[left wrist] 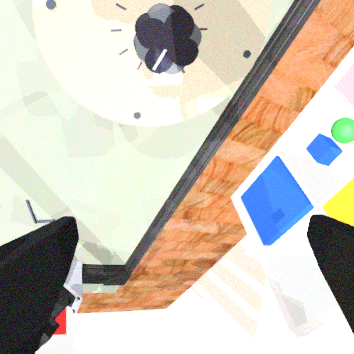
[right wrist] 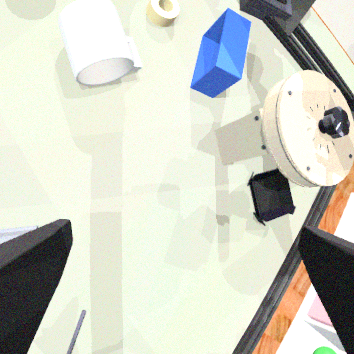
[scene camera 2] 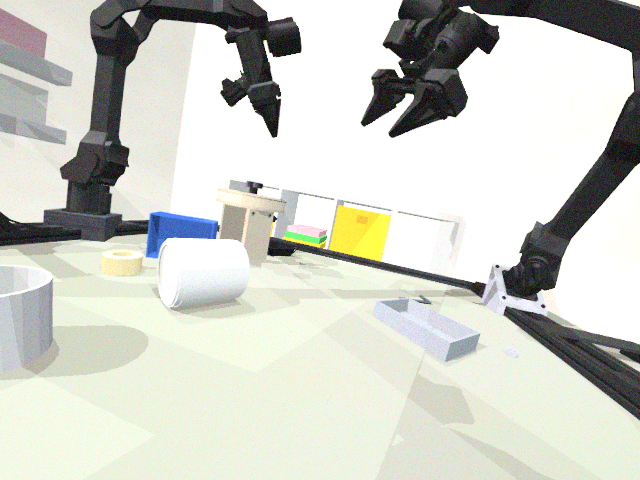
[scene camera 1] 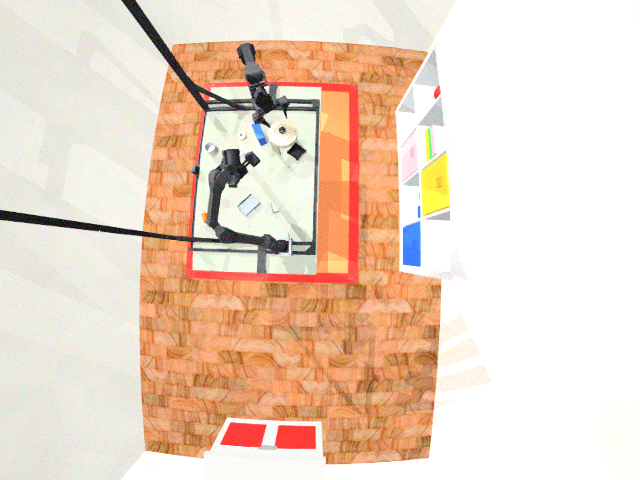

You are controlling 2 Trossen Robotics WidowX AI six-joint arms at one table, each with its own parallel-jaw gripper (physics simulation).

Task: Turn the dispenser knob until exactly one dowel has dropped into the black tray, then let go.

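Seen in the pictures: left gripper, fingertip midpoint: (left wrist: 193, 226) (scene camera 2: 274, 137) (scene camera 1: 278, 123); right gripper, fingertip midpoint: (right wrist: 188, 234) (scene camera 2: 374, 130) (scene camera 1: 246, 166); left arm's base at its link origin: (scene camera 2: 87, 212); right arm's base at its link origin: (left wrist: 63, 292) (scene camera 2: 519, 285) (scene camera 1: 285, 246).
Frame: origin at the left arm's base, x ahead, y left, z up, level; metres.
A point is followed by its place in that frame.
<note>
The round wooden dispenser (scene camera 1: 290, 140) {x 0.395, y -0.006, z 0.099 m} (scene camera 2: 257, 235) (left wrist: 95, 65) {x 0.342, y -0.065, z 0.098 m} (right wrist: 295, 145) {x 0.365, y -0.069, z 0.098 m} stands upright. Its black lobed knob (scene camera 1: 282, 130) {x 0.334, y -0.016, z 0.126 m} (scene camera 2: 253, 187) {x 0.326, y -0.027, z 0.114 m} (left wrist: 167, 37) {x 0.325, y -0.016, z 0.127 m} (right wrist: 334, 123) {x 0.336, y -0.029, z 0.127 m} is on top; a white mark on it shows in the left wrist view. The black tray (scene camera 1: 296, 150) {x 0.399, y 0.019, z -0.045 m} (scene camera 2: 281, 248) {x 0.418, y -0.030, z -0.024 m} (right wrist: 272, 196) {x 0.417, y 0.029, z -0.045 m} lies on the table beside the dispenser; I can make out no dowel in its dark inside. My left gripper (scene camera 2: 275, 135) {x 0.354, y -0.033, z 0.236 m} (left wrist: 193, 226) {x 0.354, y -0.033, z 0.236 m} is open and empty, high above the dispenser and apart from the knob. My right gripper (scene camera 2: 377, 130) {x 0.463, y -0.280, z 0.237 m} (right wrist: 188, 234) {x 0.463, y -0.280, z 0.237 m} is open and empty, high over the table.
A blue bin (scene camera 1: 259, 134) {x 0.225, y -0.124, z 0.033 m} (scene camera 2: 183, 232) {x 0.196, y -0.097, z 0.000 m} (right wrist: 222, 55) {x 0.230, y -0.138, z 0.033 m} stands close to the dispenser. A white mug (scene camera 2: 204, 273) {x 0.242, y -0.351, z 0.004 m} (right wrist: 95, 42) {x 0.265, y -0.311, z 0.032 m} lies on its side near a tan ring (scene camera 1: 241, 135) {x 0.119, y -0.214, z -0.040 m} (scene camera 2: 121, 263) {x 0.132, y -0.237, z -0.028 m}. A round cup (scene camera 1: 210, 148) {x 0.078, y -0.423, z -0.040 m} (scene camera 2: 25, 320) {x 0.129, y -0.431, z -0.013 m} and a shallow grey box (scene camera 1: 248, 204) {x 0.528, y -0.404, z -0.044 m} (scene camera 2: 418, 328) {x 0.496, y -0.428, z -0.026 m} stand farther off.
</note>
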